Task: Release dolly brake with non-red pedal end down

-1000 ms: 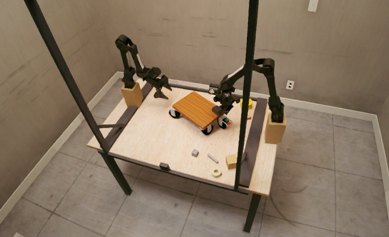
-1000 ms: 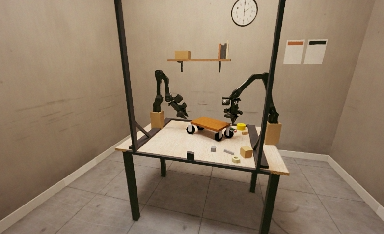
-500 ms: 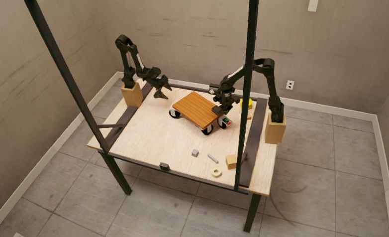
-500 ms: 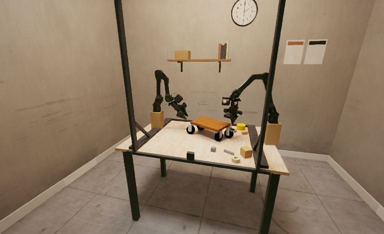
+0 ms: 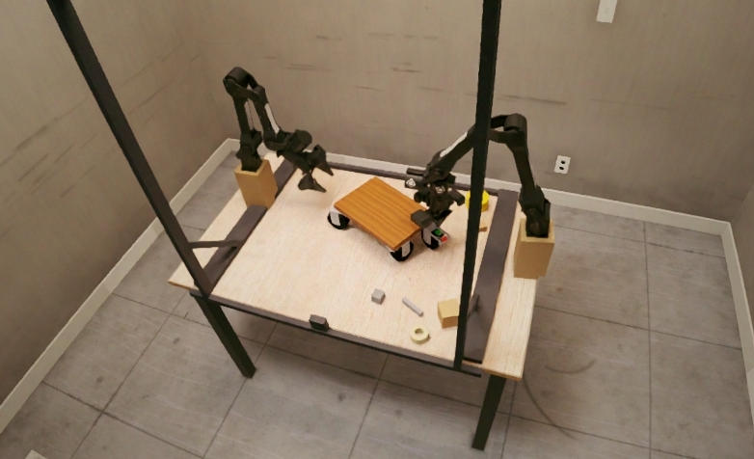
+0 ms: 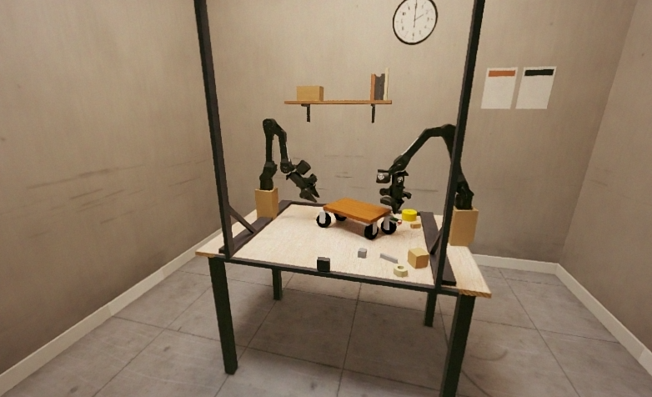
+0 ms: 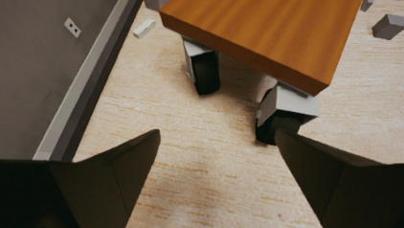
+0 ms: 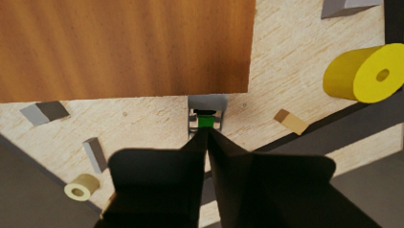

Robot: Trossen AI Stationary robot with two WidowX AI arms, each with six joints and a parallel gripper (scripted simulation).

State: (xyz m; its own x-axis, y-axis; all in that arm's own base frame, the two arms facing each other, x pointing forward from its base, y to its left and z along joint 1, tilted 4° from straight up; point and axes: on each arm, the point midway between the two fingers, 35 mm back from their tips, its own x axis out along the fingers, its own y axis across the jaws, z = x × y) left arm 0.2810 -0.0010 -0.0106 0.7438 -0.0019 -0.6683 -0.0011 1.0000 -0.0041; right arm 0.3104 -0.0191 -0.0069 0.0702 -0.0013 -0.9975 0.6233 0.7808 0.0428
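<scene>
Now: right hand 70 mm above the brake pedal, 10 mm to the left of it and 10 mm past it. The rest, counted from my right hand: tan cube (250 mm behind, 120 mm to the right, 120 mm below); grey bar (250 mm behind, 140 mm below); small tan block (140 mm below, 140 mm ahead, 110 mm to the right).
</scene>
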